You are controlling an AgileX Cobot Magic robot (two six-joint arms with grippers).
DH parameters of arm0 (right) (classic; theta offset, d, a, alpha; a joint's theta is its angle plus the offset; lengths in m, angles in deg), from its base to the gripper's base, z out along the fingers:
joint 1: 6.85 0.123 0 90
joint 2: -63.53 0 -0.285 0
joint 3: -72.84 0 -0.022 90
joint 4: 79.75 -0.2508 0 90
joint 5: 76.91 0 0.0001 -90
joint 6: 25.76 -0.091 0 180
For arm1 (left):
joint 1: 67.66 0.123 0 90
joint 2: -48.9 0 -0.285 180
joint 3: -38.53 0 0.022 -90
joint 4: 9.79 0.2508 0 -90
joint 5: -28.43 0 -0.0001 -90
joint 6: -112.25 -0.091 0 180
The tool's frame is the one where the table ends.
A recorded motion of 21 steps. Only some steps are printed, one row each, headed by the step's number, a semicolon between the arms.
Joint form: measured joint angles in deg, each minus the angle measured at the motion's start. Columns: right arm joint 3, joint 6, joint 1, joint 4, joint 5, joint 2; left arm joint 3, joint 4, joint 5, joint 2, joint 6, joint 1.
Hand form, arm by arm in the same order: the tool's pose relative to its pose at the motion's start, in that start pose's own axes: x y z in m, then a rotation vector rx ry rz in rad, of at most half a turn. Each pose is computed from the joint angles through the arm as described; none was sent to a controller.
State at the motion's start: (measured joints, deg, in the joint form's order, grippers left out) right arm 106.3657 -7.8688 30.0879 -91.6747 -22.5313 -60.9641; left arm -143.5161 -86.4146 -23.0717 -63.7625 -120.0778 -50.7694
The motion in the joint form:
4: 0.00 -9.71 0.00 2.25 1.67 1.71; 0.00 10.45 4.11 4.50 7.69 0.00
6: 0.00 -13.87 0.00 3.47 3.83 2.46; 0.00 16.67 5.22 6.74 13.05 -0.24
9: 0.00 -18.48 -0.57 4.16 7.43 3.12; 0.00 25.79 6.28 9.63 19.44 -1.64
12: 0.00 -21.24 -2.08 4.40 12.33 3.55; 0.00 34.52 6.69 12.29 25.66 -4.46
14: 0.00 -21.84 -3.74 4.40 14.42 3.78; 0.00 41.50 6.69 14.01 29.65 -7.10
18: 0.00 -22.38 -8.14 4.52 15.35 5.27; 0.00 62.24 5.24 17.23 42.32 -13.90
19: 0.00 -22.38 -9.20 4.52 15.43 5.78; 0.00 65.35 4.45 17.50 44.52 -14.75
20: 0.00 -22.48 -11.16 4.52 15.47 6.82; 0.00 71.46 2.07 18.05 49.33 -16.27
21: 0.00 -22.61 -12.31 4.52 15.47 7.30; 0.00 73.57 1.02 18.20 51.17 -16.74
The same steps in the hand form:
4: -0.0004 -0.0003 -0.0143 0.0284 0.0064 0.1425; -0.0048 -0.0128 -0.0198 -0.1319 0.0034 0.0412
6: 0.0018 -0.0001 -0.0206 0.0407 0.0329 0.2021; -0.0052 -0.0203 -0.0294 -0.1952 0.0144 0.0488
9: 0.0070 -0.0031 -0.0271 0.0503 0.0830 0.2843; -0.0031 -0.0337 -0.0381 -0.2757 0.0411 0.0897
12: 0.0159 -0.0120 -0.0334 0.0608 0.1576 0.3539; 0.0022 -0.0521 -0.0410 -0.3352 0.0750 0.1391
14: 0.0211 -0.0228 -0.0381 0.0723 0.1867 0.3897; 0.0076 -0.0659 -0.0413 -0.3795 0.1078 0.1955
18: 0.0281 -0.0514 -0.0571 0.1139 0.1688 0.4606; 0.0215 -0.0907 -0.0429 -0.5382 0.1885 0.3240
19: 0.0295 -0.0579 -0.0631 0.1240 0.1593 0.4749; 0.0237 -0.0924 -0.0435 -0.5671 0.2036 0.3329
20: 0.0323 -0.0693 -0.0749 0.1437 0.1382 0.5025; 0.0282 -0.0950 -0.0460 -0.6314 0.2369 0.3365
21: 0.0343 -0.0760 -0.0810 0.1554 0.1276 0.5202; 0.0298 -0.0953 -0.0471 -0.6568 0.2492 0.3325

